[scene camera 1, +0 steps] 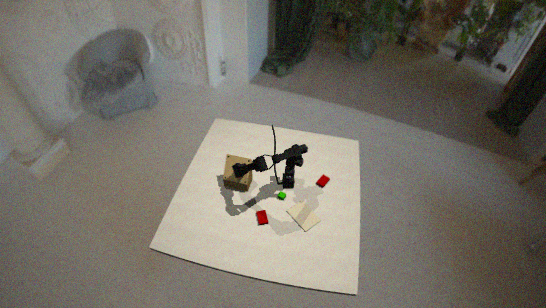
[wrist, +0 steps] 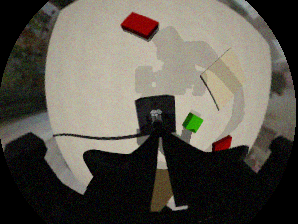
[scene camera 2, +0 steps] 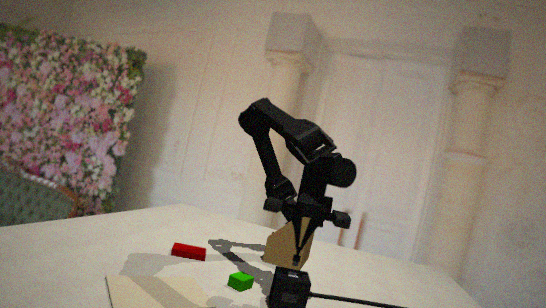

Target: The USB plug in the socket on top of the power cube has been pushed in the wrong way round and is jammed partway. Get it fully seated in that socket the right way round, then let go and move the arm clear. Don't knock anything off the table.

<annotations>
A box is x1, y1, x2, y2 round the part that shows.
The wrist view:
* my gripper: [3, 129, 292, 223]
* flat beige plate: [201, 48, 245, 110]
</annotations>
